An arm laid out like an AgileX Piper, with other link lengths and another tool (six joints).
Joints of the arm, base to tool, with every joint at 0 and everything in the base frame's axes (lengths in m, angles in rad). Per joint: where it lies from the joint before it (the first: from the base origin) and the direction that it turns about. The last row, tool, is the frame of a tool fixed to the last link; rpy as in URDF.
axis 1: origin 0 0 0.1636 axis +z
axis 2: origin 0 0 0 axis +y
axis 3: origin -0.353 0 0.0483 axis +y
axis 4: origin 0.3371 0 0.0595 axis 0.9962 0 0.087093
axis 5: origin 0 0 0 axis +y
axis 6: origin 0.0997 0 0.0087 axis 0.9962 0 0.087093
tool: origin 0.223 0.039 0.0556 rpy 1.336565 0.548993 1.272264
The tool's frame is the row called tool.
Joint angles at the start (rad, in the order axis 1, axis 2, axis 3, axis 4, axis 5, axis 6):
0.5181 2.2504 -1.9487 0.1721 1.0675 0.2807
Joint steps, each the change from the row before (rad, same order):
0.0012 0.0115 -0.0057 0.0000 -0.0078 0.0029
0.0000 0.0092 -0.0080 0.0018 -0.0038 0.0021
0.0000 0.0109 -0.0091 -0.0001 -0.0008 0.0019
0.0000 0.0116 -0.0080 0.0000 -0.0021 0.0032
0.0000 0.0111 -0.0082 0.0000 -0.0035 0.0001
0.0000 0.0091 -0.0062 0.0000 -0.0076 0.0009
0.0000 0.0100 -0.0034 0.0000 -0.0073 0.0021
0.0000 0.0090 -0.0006 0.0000 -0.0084 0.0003
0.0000 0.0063 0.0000 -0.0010 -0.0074 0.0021
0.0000 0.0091 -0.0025 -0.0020 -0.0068 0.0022
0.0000 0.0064 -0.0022 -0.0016 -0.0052 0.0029
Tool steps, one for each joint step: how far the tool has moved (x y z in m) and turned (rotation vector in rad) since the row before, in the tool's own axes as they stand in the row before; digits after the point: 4 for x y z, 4 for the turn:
0.0004 0.0015 0.0055 -0.0012 -0.0007 0.0029
-0.0001 0.0021 0.0032 -0.0022 0.0006 0.0037
-0.0001 0.0009 0.0042 0.0014 0.0001 0.0019
-0.0001 0.0005 0.0050 0.0022 0.0001 0.0034
-0.0001 0.0012 0.0046 -0.0004 -0.0004 0.0006
-0.0006 0.0022 0.0038 -0.0041 -0.0016 0.0022
-0.0002 0.0004 0.0054 0.0000 -0.0008 0.0031
0.0000 -0.0003 0.0056 0.0004 -0.0008 0.0015
-0.0004 0.0000 0.0041 -0.0002 -0.0017 0.0026
-0.0005 -0.0001 0.0053 0.0008 -0.0023 0.0020
-0.0006 0.0002 0.0036 0.0000 -0.0020 0.0027

